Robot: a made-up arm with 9 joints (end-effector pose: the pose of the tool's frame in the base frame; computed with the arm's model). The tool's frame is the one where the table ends. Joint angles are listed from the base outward.
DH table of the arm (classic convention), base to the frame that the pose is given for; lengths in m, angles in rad. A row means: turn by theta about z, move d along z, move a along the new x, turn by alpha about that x. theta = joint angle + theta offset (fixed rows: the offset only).
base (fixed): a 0; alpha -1.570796; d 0.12; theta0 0
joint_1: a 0.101; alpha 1.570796; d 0.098; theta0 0
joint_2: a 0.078; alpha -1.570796; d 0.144; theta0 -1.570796
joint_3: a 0.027; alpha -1.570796; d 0; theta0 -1.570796
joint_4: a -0.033; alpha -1.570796; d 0.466; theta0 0
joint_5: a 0.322; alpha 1.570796; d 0.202; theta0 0
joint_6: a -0.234; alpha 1.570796; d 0.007; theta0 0
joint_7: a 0.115; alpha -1.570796; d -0.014; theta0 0
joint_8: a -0.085; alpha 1.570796; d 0.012; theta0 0
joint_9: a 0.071; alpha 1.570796; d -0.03; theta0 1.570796
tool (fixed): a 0; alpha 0; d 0.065; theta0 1.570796
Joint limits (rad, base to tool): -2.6..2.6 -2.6..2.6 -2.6..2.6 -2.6..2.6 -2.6..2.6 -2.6..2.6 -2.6..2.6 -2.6..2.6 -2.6..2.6
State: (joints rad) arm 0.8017 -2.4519 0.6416 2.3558 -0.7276 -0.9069 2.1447 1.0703 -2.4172
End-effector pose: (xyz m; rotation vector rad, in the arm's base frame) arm -0.5474 0.3247 0.0799 -1.3729 -0.8258 -1.9647
Working (the frame after each row of the table, in the pose's form):
after base (fixed): 0.0000 0.0000 0.1200 -1.5708 0.0000 0.0000
after joint_1: 0.0702 0.0980 0.0474 0.0000 0.8017 0.0000
after joint_2: 0.1392 0.1582 0.1832 -0.0671 -1.1263 1.6887
after joint_3: 0.1476 0.1706 0.2057 -0.9522 -1.3120 -0.0608
after joint_4: -0.2233 0.4546 0.2147 1.8702 0.8607 -1.4956
after joint_5: -0.4739 0.4599 -0.0710 -1.1400 0.1435 2.1856
after joint_6: -0.5311 0.2468 0.0074 0.3795 0.7152 1.1508
after joint_7: -0.6216 0.2248 0.0764 0.9376 -1.8236 1.8392
after joint_8: -0.5395 0.2265 0.1014 0.4476 0.1420 -2.9276
after joint_9: -0.5850 0.2748 0.0622 0.3844 1.5445 1.9373

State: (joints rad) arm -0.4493 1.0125 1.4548 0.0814 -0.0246 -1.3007 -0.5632 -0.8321 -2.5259
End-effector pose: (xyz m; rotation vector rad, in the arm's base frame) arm 0.2902 -0.5327 0.0502 1.1101 1.5041 -1.9465
Working (the frame after each row of the table, in the pose's form):
after base (fixed): 0.0000 0.0000 0.1200 -1.5708 0.0000 0.0000
after joint_1: 0.0910 0.0980 0.1639 0.0000 -0.4493 0.0000
after joint_2: 0.0880 0.0567 0.3223 -1.3762 0.0856 -0.7586
after joint_3: 0.1072 0.0425 0.3350 -2.8187 0.8297 -0.8186
after joint_4: 0.3274 0.0335 -0.0769 1.5838 -0.9410 -0.0704
after joint_5: 0.4386 -0.3201 0.0071 -2.7676 0.9331 -0.7711
after joint_6: 0.2795 -0.4643 -0.0860 -1.6931 -0.9084 0.1144
after joint_7: 0.3233 -0.4127 0.0079 2.5248 1.0127 1.5051
after joint_8: 0.3469 -0.4899 -0.0213 -1.5554 -2.0107 0.3595
after joint_9: 0.3114 -0.4715 0.0446 0.2619 -1.7373 1.6973

